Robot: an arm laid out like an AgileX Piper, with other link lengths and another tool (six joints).
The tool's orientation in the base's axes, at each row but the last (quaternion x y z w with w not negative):
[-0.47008 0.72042 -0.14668 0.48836]
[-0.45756 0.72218 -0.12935 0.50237]
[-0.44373 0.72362 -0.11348 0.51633]
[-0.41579 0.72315 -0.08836 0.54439]
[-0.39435 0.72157 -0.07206 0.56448]
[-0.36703 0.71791 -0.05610 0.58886]
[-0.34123 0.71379 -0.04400 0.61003]
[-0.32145 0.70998 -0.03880 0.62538]
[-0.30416 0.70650 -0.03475 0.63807]
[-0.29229 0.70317 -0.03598 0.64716]
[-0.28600 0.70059 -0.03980 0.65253]
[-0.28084 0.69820 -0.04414 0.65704]
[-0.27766 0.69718 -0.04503 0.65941]
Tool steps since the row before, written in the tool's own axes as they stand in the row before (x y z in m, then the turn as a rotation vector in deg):
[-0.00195 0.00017 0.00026 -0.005 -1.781 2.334]
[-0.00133 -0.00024 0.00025 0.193 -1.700 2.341]
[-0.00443 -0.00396 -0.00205 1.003 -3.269 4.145]
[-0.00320 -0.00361 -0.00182 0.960 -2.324 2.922]
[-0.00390 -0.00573 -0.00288 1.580 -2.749 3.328]
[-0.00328 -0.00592 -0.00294 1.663 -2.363 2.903]
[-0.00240 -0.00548 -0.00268 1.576 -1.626 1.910]
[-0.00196 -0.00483 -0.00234 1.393 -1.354 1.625]
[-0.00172 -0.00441 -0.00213 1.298 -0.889 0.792]
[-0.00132 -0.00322 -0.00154 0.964 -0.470 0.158]
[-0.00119 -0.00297 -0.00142 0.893 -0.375 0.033]
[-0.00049 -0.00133 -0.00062 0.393 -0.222 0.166]
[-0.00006 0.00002 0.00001 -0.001 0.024 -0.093]
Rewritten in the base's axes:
[0.00029 0.00175 0.00086 2.916 -0.335 0.077]
[0.00044 0.00099 0.00085 2.863 -0.445 -0.099]
[0.00066 0.00046 0.00623 5.158 -1.441 -0.442]
[0.00045 -0.00066 0.00509 3.630 -1.204 -0.481]
[0.00049 -0.00233 0.00712 4.159 -1.758 -0.860]
[0.00024 -0.00338 0.00656 3.601 -1.677 -0.997]
[0.00002 -0.00383 0.00532 2.389 -1.418 -1.027]
[-0.00014 -0.00364 0.00440 2.020 -1.210 -0.932]
[-0.00026 -0.00349 0.00383 1.073 -1.069 -0.899]
[-0.00027 -0.00256 0.00280 0.327 -0.778 -0.681]
[-0.00031 -0.00239 0.00254 0.175 -0.706 -0.640]
[-0.00015 -0.00109 0.00109 0.239 -0.312 -0.277]
[0.00000 0.00005 0.00004 -0.096 -0.008 0.002]

